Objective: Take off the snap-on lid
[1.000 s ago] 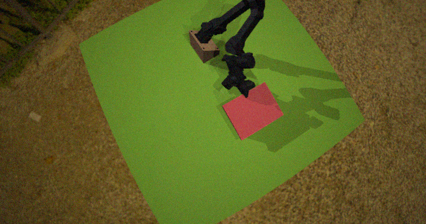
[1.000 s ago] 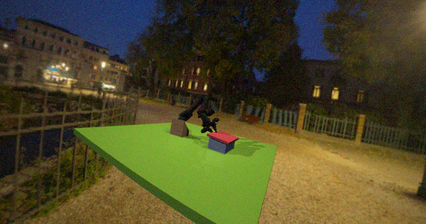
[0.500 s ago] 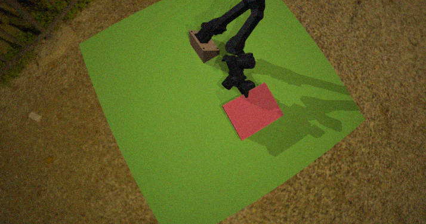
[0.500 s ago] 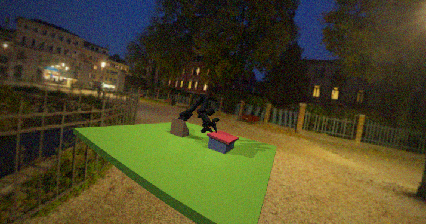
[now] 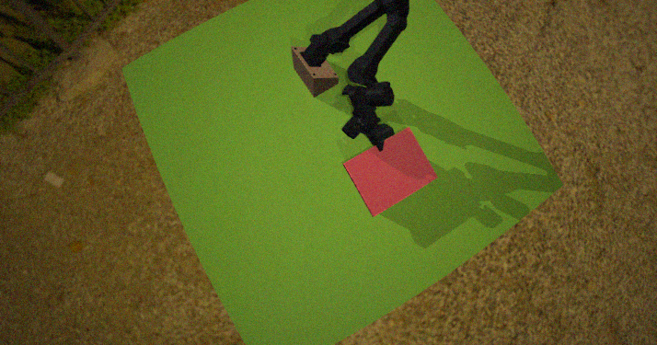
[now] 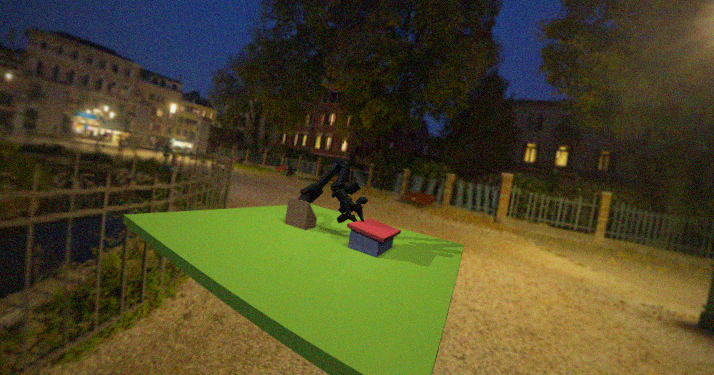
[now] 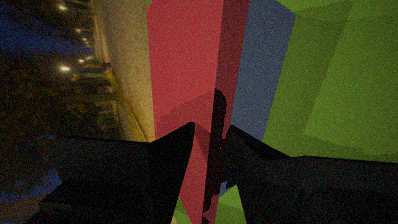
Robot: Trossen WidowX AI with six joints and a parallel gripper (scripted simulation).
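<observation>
My gripper tip is now 80 mm short of the red lid. Round my gripper tip: storage box: 70 mm ahead, 50 mm below.
</observation>
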